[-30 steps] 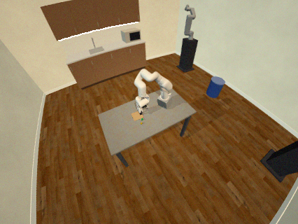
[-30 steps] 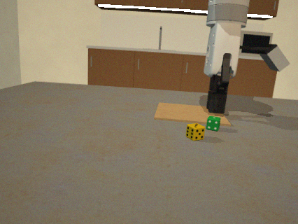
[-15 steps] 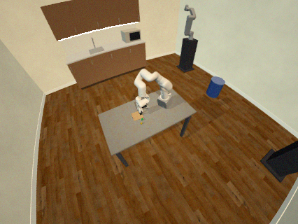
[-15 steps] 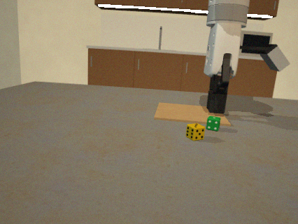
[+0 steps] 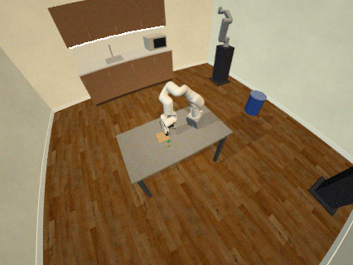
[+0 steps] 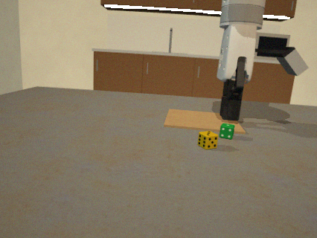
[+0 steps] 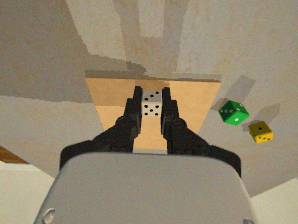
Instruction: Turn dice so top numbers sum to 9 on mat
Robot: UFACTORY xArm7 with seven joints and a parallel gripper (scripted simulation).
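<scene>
Right now the white die is 10 mm below my hand. Round my hand: tan mat (50 mm ahead, 30 mm below); then green die (100 mm to the left, 20 mm below, 20 mm ahead); then yellow die (150 mm to the left, 60 mm ahead, 20 mm below).
</scene>
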